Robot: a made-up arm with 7 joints. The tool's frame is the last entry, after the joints.
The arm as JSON. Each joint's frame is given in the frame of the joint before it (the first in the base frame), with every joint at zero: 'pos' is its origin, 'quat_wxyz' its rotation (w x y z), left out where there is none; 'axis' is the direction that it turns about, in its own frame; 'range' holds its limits. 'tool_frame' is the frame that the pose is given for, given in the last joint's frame.
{
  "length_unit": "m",
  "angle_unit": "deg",
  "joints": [
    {
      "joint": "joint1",
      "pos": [
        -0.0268,
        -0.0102,
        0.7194
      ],
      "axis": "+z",
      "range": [
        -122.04,
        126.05
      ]
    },
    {
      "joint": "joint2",
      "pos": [
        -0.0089,
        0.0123,
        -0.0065
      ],
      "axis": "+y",
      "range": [
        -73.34,
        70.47
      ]
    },
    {
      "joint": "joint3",
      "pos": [
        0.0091,
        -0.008,
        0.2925
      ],
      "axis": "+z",
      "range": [
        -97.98,
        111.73
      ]
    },
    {
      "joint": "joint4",
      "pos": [
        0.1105,
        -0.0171,
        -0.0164
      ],
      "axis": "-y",
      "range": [
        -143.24,
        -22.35
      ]
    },
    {
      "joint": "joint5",
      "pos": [
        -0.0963,
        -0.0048,
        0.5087
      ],
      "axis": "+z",
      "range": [
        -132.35,
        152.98
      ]
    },
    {
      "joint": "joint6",
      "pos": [
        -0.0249,
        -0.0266,
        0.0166
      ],
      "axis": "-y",
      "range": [
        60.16,
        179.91
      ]
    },
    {
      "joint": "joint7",
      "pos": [
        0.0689,
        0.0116,
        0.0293
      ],
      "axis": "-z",
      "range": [
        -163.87,
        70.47
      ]
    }
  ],
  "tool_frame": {
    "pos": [
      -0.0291,
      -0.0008,
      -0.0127
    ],
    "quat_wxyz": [
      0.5,
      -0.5,
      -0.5,
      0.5
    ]
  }
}
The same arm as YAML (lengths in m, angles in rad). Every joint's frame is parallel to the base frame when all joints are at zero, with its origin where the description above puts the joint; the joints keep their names.
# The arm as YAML. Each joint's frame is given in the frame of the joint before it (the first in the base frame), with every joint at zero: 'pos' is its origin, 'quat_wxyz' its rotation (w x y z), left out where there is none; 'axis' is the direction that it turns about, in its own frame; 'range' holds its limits. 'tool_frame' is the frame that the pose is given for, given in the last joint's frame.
length_unit: m
angle_unit: rad
joints:
  - joint: joint1
    pos: [-0.0268, -0.0102, 0.7194]
    axis: [0.0, 0.0, 1.0]
    range: [-2.13, 2.2]
  - joint: joint2
    pos: [-0.0089, 0.0123, -0.0065]
    axis: [0.0, 1.0, 0.0]
    range: [-1.28, 1.2299]
  - joint: joint3
    pos: [0.0091, -0.008, 0.2925]
    axis: [0.0, 0.0, 1.0]
    range: [-1.7101, 1.9501]
  - joint: joint4
    pos: [0.1105, -0.0171, -0.0164]
    axis: [0.0, -1.0, 0.0]
    range: [-2.5, -0.3901]
  - joint: joint5
    pos: [-0.0963, -0.0048, 0.5087]
    axis: [0.0, 0.0, 1.0]
    range: [-2.3099, 2.67]
  - joint: joint6
    pos: [-0.0249, -0.0266, 0.0166]
    axis: [0.0, -1.0, 0.0]
    range: [1.05, 3.14]
  - joint: joint7
    pos: [0.0689, 0.0116, 0.0293]
    axis: [0.0, 0.0, -1.0]
    range: [-2.8601, 1.2299]
tool_frame:
  pos: [-0.0291, -0.0008, -0.0127]
  quat_wxyz: [0.5, -0.5, -0.5, 0.5]

